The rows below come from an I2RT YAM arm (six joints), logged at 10 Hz.
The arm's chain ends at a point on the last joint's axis. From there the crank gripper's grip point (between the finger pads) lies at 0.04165 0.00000 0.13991 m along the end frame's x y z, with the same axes.
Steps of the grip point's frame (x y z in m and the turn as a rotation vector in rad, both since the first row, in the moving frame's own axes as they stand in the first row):
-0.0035, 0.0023, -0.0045, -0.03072, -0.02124, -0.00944
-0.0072, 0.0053, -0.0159, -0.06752, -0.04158, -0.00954
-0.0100, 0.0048, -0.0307, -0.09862, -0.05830, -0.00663
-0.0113, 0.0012, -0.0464, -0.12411, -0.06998, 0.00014
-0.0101, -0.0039, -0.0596, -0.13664, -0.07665, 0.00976
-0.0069, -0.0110, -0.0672, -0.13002, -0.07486, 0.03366
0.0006, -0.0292, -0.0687, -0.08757, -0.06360, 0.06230
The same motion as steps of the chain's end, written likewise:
-0.0005, -0.0016, -0.0053, -0.03072, -0.02124, -0.00944
-0.0014, -0.0038, -0.0172, -0.06752, -0.04158, -0.00954
-0.0018, -0.0088, -0.0322, -0.09862, -0.05830, -0.00663
-0.0014, -0.0163, -0.0479, -0.12411, -0.06998, 0.00014
0.0008, -0.0235, -0.0610, -0.13664, -0.07665, 0.00976
0.0040, -0.0305, -0.0686, -0.13002, -0.07486, 0.03366
0.0100, -0.0438, -0.0704, -0.08757, -0.06360, 0.06230

